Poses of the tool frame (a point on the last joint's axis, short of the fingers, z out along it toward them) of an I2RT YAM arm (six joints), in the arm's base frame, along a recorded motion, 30 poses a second.
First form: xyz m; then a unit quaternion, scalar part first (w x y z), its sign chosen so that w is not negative.
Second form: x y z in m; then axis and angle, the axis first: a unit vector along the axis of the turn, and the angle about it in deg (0 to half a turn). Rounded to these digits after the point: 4 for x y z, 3 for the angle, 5 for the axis.
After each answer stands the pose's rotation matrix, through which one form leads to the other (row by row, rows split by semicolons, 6 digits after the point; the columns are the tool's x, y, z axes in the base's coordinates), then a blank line. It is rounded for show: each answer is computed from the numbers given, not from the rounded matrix.
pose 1, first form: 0.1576 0.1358 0.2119 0.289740 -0.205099 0.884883 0.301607
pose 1, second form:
0.1576 0.1358 0.2119 -0.21429 0.92454 0.31512 146.315
-0.747970 -0.537753 0.389054; -0.188202 0.733935 0.652625; -0.636491 0.414923 -0.650168

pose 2, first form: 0.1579 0.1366 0.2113 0.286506 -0.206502 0.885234 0.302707
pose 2, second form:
0.1579 0.1366 0.2113 -0.21554 0.92397 0.31595 146.702
-0.750542 -0.539060 0.382231; -0.192151 0.731451 0.654261; -0.632269 0.417605 -0.652565

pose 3, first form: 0.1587 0.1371 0.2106 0.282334 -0.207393 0.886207 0.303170
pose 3, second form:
0.1587 0.1371 0.2106 -0.21619 0.92379 0.31603 147.201
-0.754551 -0.538777 0.374662; -0.196396 0.730152 0.654451; -0.626164 0.420235 -0.656751

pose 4, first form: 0.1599 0.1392 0.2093 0.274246 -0.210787 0.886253 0.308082
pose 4, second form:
0.1599 0.1392 0.2093 -0.21919 0.92159 0.32036 148.166
-0.760716 -0.542601 0.356223; -0.204641 0.721309 0.661692; -0.615981 0.430462 -0.659750

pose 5, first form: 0.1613 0.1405 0.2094 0.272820 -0.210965 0.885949 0.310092
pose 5, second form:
0.1613 0.1405 0.2094 -0.21928 0.92088 0.32232 148.336
-0.762126 -0.543007 0.352572; -0.204610 0.718673 0.664563; -0.614247 0.434341 -0.658824

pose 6, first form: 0.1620 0.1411 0.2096 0.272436 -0.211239 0.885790 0.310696
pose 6, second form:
0.1620 0.1411 0.2096 -0.21954 0.92061 0.32291 148.381
-0.762313 -0.543517 0.351380; -0.204937 0.717692 0.665522; -0.613905 0.435325 -0.658493

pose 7, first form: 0.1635 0.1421 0.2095 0.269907 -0.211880 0.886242 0.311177
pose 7, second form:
0.1635 0.1421 0.2095 -0.22005 0.92040 0.32317 148.683
-0.764514 -0.543532 0.346542; -0.207576 0.716551 0.665933; -0.610271 0.437181 -0.660638

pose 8, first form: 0.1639 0.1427 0.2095 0.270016 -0.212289 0.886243 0.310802
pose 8, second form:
0.1639 0.1427 0.2095 -0.22048 0.92043 0.32279 148.670
-0.764049 -0.544122 0.346640; -0.208436 0.716671 0.665535; -0.610559 0.436249 -0.660987

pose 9, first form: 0.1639 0.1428 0.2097 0.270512 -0.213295 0.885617 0.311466
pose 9, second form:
0.1639 0.1428 0.2097 -0.22156 0.91991 0.32353 148.611
-0.762657 -0.546306 0.346272; -0.209285 0.714988 0.667077; -0.612008 0.436281 -0.659624

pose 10, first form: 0.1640 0.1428 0.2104 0.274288 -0.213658 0.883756 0.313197
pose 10, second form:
0.1640 0.1428 0.2104 -0.22218 0.91900 0.32569 148.161
-0.758233 -0.549455 0.350973; -0.205831 0.712516 0.670787; -0.618641 0.436372 -0.653348

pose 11, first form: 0.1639 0.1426 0.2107 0.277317 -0.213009 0.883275 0.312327
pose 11, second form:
0.1639 0.1426 0.2107 -0.22170 0.91933 0.32508 147.800
-0.755445 -0.549518 0.356837; -0.203064 0.714158 0.669883; -0.622951 0.433599 -0.651094

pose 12, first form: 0.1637 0.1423 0.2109 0.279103 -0.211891 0.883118 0.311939
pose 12, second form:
0.1637 0.1423 0.2109 -0.22066 0.91966 0.32485 147.587
-0.754407 -0.548376 0.360768; -0.200123 0.715592 0.669237; -0.625156 0.432679 -0.649591

